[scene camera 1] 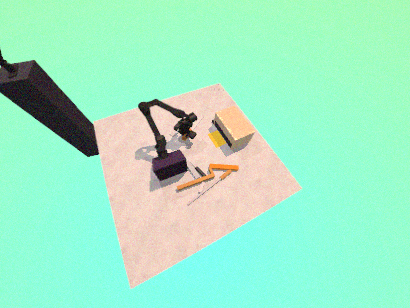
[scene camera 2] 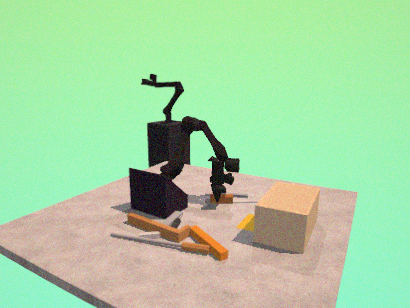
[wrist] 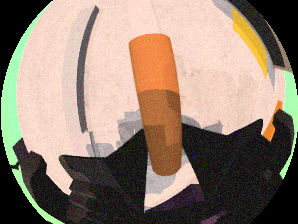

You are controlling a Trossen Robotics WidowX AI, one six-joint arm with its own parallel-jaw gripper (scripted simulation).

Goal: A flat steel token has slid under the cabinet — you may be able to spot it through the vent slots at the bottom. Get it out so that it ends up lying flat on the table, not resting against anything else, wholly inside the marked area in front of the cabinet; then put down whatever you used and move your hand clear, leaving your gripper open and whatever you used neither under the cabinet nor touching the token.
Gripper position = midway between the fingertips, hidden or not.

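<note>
A thin-bladed tool is carried by the gripper (wrist: 161, 129). The scene also has a tan cabinet (scene camera 1: 236, 130) in it, along with an orange L-shaped bar (scene camera 2: 174, 234); the wrist view does not show the bar, which is hidden by the gripper.
</note>
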